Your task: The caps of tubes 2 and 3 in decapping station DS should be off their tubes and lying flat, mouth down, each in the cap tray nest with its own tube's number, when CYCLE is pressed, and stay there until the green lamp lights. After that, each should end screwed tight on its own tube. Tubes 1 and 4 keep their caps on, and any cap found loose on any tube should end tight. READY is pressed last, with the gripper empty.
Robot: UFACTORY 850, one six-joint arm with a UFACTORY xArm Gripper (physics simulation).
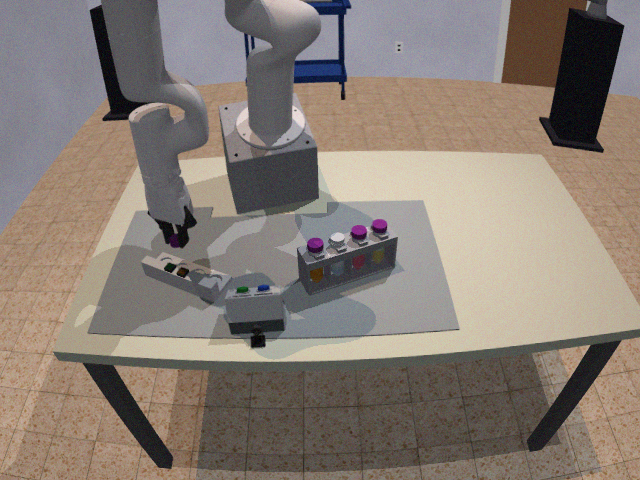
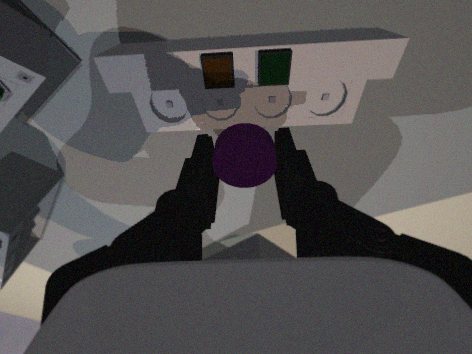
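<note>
My gripper (image 1: 176, 243) (image 2: 244, 152) is shut on a purple cap (image 1: 174, 239) (image 2: 245, 160), held above the mat behind the cap tray, on the robot base's side. The cap tray (image 1: 151, 264) (image 2: 380, 55) has four round nests; no cap shows in them. Its green lamp (image 1: 169, 267) (image 2: 275, 67) and amber lamp (image 1: 182, 272) (image 2: 218, 70) look dark. The tube station (image 1: 330, 279) holds four upright tubes. Three have purple caps (image 1: 315, 244) (image 1: 358, 231) (image 1: 379, 226); the second from the left has a white top (image 1: 337, 239), and whether that is a cap I cannot tell. Cap tightness and nest numbers are unreadable.
A grey button box (image 1: 255, 308) with a green button (image 1: 242, 289) and a blue button (image 1: 263, 287) stands between tray and station. A small black piece (image 1: 257, 340) is at its front. The robot base (image 1: 273, 178) stands behind the grey mat (image 1: 413, 310).
</note>
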